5 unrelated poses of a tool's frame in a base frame.
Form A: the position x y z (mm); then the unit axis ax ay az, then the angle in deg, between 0 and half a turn.
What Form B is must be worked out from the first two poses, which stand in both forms.
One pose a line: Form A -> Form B
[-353, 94, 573, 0.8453, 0.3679, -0.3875, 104.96] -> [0.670, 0.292, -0.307, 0.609, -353, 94, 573]
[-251, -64, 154, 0.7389, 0.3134, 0.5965, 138.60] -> [0.691, 0.293, 0.558, 0.353, -251, -64, 154]
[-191, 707, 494, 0.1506, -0.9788, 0.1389, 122.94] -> [0.132, -0.860, 0.122, 0.478, -191, 707, 494]
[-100, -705, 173, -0.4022, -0.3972, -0.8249, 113.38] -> [-0.336, -0.332, -0.689, 0.549, -100, -705, 173]
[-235, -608, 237, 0.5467, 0.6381, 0.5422, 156.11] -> [0.535, 0.624, 0.530, 0.207, -235, -608, 237]
